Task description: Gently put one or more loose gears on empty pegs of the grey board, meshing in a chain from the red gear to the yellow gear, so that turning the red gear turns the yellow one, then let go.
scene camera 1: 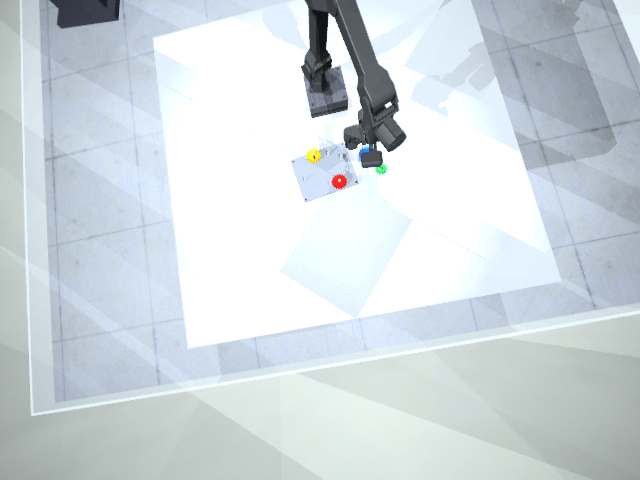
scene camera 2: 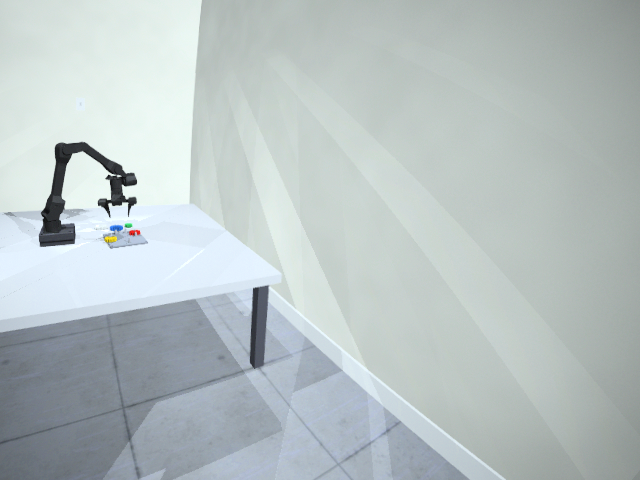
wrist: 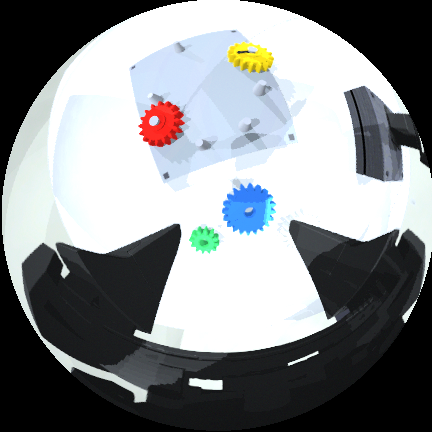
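Seen in the pictures: gripper, fingertip midpoint: (scene camera 1: 367,151) (scene camera 2: 119,217) (wrist: 236,227); arm's base, origin of the base link: (scene camera 1: 318,84) (scene camera 2: 52,230).
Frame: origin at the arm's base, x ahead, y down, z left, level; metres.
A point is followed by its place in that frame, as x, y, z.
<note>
The grey board (scene camera 1: 317,180) {0.346, 0.048, -0.023} (scene camera 2: 135,240) {0.366, 0.048, -0.044} (wrist: 210,100) {0.303, 0.048, 0.036} carries the red gear (scene camera 1: 334,183) {0.368, 0.034, 0.039} (scene camera 2: 134,232) {0.360, 0.034, 0.038} (wrist: 167,127) {0.347, 0.033, 0.067} and the yellow gear (scene camera 1: 310,157) {0.263, 0.033, -0.043} (scene camera 2: 110,239) {0.254, 0.037, -0.048} (wrist: 257,62) {0.249, 0.033, -0.012}, apart from each other on their pegs. Several pegs stand empty, such as one peg (wrist: 245,124) {0.270, 0.028, 0.073} near the board's edge. The blue gear (scene camera 1: 363,151) {0.253, 0.039, 0.151} (scene camera 2: 116,227) {0.265, 0.039, 0.150} (wrist: 242,220) {0.271, 0.039, 0.177} lies flat off the board, beside the green gear (scene camera 1: 381,169) {0.331, 0.038, 0.210} (scene camera 2: 128,225) {0.323, 0.044, 0.198} (wrist: 205,234) {0.318, 0.040, 0.198}. My gripper (scene camera 1: 362,148) {0.282, -0.013, 0.156} (scene camera 2: 119,215) {0.282, -0.013, 0.156} (wrist: 236,227) {0.282, -0.013, 0.156} is wide open and empty above the blue gear, which it partly hides in scene camera 1.
A faint white gear (scene camera 2: 100,227) {0.184, 0.041, 0.167} (wrist: 295,227) lies beside the blue gear, close to the right finger in the wrist view. The arm's dark base (scene camera 1: 328,98) {0.062, -0.002, 0.034} (scene camera 2: 57,236) {0.029, 0.014, -0.044} (wrist: 375,137) {0.082, 0.009, 0.047} stands near the board on the yellow gear's side. All stand on the white table (scene camera 1: 232,248) {0.581, 0.056, -0.352} (scene camera 2: 180,258) {0.556, 0.056, -0.284}.
</note>
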